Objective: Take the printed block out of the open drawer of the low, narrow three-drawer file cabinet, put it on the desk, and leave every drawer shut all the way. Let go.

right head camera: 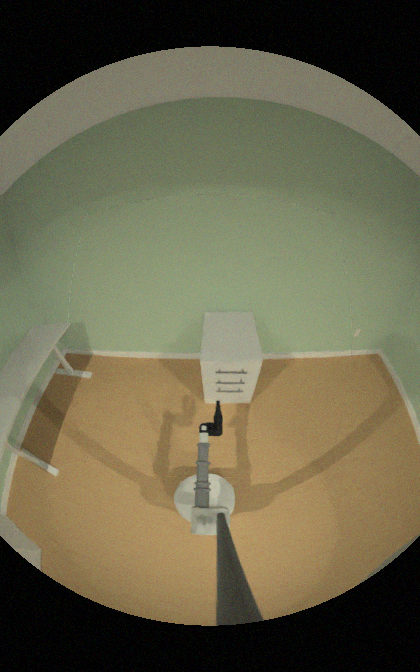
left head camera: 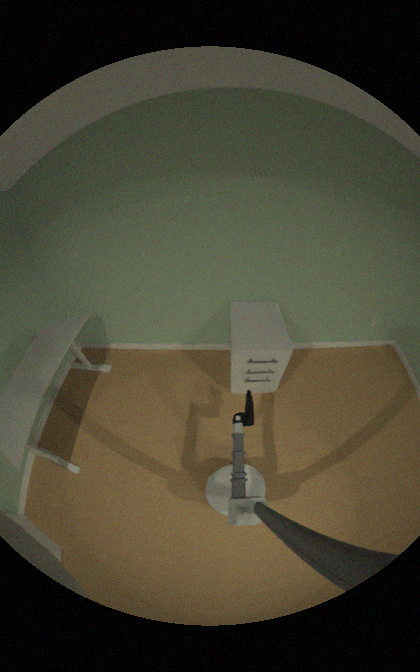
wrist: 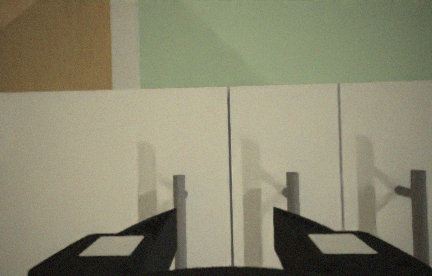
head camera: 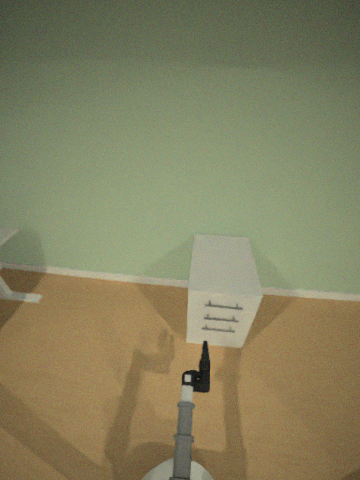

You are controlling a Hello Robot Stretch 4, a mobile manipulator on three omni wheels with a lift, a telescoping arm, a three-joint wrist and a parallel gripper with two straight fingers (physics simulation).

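Note:
The white three-drawer cabinet [head camera: 225, 265] [left head camera: 257, 325] [right head camera: 230, 335] [wrist: 200, 125] stands against the wall. Its three drawer fronts look flush, with grey bar handles, and no drawer stands visibly open. My gripper [head camera: 205, 343] [left head camera: 249, 392] [right head camera: 218, 402] [wrist: 224, 227] is open and empty, low in front of the cabinet. In the wrist view, turned sideways, the fingertips overlap the bottom handle [wrist: 180, 225] and the middle handle [wrist: 292, 192]; whether they touch is unclear. The white desk [left head camera: 35, 380] [right head camera: 25, 360] is at the left. The printed block does not show in any view.
The desk's legs and feet [left head camera: 57, 460] [right head camera: 37, 462] reach out over the floor at the left. A pale low object [left head camera: 40, 537] [right head camera: 22, 542] stands at the lower left edge. My round base [left head camera: 217, 490] [right head camera: 185, 495] is in front of the cabinet. A green wall is behind the cabinet.

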